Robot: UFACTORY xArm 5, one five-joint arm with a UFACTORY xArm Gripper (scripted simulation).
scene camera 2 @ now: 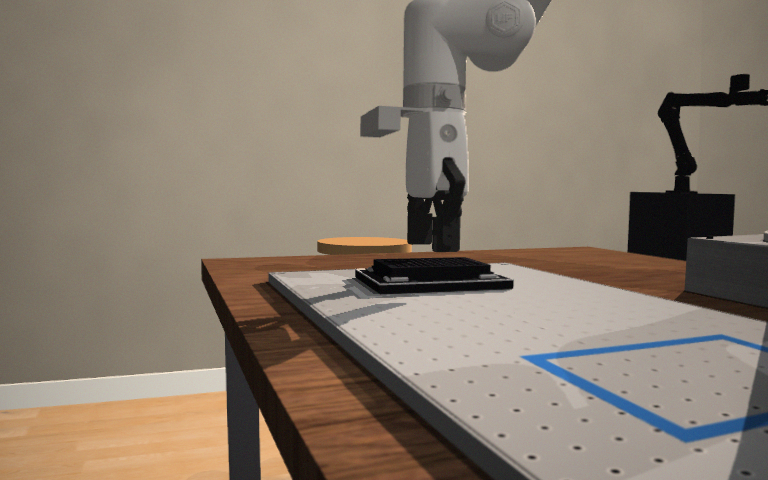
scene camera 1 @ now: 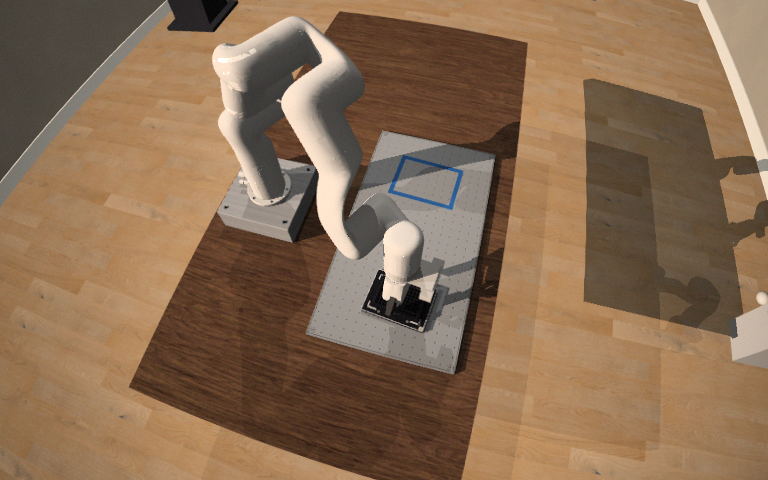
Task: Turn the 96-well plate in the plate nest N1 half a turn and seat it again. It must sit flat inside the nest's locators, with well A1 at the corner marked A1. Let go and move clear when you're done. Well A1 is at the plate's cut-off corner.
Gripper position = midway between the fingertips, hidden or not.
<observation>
I see my gripper (scene camera 2: 431, 247), a black 96-well plate (scene camera 2: 451, 267) and a plate nest (scene camera 2: 464, 285).
The black 96-well plate also shows in scene camera 1 (scene camera 1: 412, 298).
</observation>
